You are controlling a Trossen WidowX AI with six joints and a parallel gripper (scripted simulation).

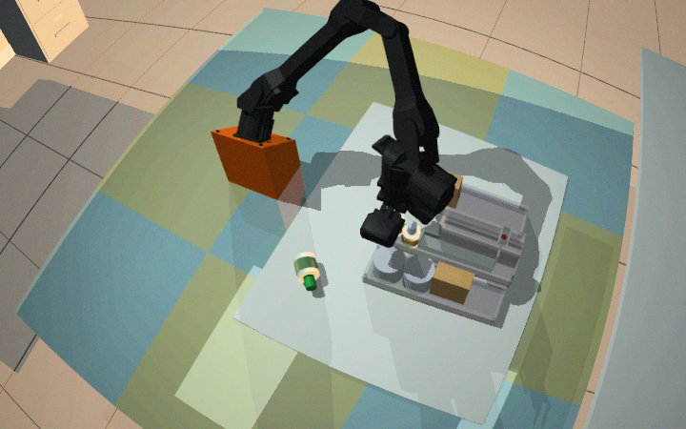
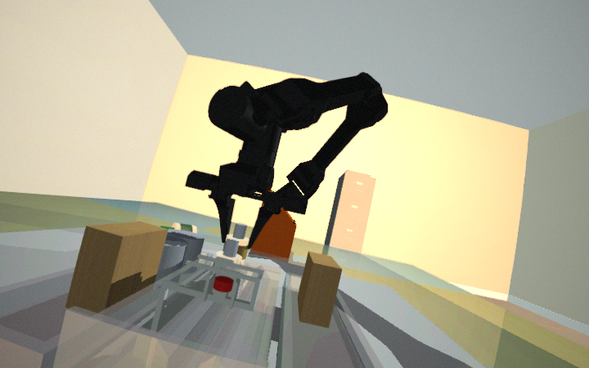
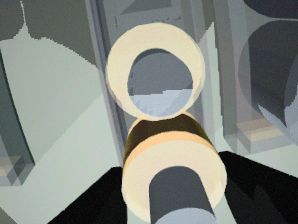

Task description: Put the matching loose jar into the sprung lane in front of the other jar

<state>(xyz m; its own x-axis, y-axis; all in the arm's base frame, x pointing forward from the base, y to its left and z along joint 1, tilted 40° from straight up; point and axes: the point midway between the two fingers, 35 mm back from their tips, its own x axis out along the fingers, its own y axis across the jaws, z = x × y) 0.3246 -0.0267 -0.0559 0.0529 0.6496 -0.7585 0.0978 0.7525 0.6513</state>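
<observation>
Now: gripper tip 15 cm short of the sprung lane, 1 cm to the right of it and 3 cm above it. The rest, counted from my gripper tip: red marker 22 cm ahead, 2 cm to the left, 2 cm above.
</observation>
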